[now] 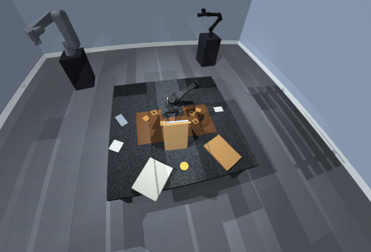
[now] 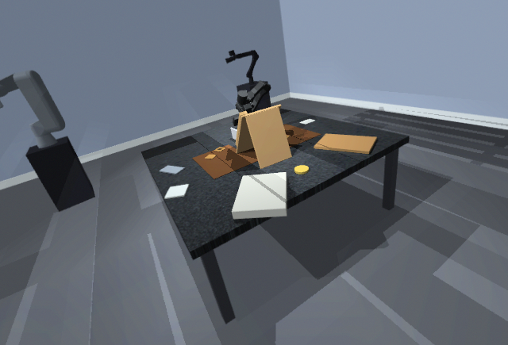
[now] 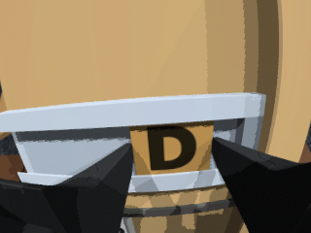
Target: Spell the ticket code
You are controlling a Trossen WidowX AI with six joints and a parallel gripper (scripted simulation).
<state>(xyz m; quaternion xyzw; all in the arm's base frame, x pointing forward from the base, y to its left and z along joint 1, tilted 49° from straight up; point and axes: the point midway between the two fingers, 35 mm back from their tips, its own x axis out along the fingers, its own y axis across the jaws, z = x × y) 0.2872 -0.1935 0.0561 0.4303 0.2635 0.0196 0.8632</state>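
My gripper tip is 50 mm past the white ticket, 90 mm to the right of it and 90 mm above it. Also, from my gripper tip: white box (380 mm ahead, 280 mm to the right, 150 mm below); brown mat (140 mm behind, 70 mm to the left, 160 mm below); flat tan slab (350 mm ahead, 370 mm to the left, 160 mm below).
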